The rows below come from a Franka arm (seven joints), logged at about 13 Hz.
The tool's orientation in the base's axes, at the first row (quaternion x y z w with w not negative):
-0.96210 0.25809 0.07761 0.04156
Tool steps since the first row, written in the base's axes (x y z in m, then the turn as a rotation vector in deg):
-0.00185 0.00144 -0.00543 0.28 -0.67 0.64
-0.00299 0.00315 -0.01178 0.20 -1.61 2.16
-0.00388 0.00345 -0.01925 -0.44 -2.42 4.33
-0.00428 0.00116 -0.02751 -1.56 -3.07 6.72
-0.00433 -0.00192 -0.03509 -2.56 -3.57 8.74
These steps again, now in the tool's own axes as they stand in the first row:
-0.00136 -0.00010 0.00576 0.46 0.41 -0.75
-0.00209 -0.00075 0.01236 0.59 1.20 -2.35
-0.00172 -0.00026 0.01986 0.07 2.14 -4.50
0.00047 0.00225 0.02777 -0.98 3.17 -6.78
0.00323 0.00524 0.03487 -1.93 4.02 -8.71

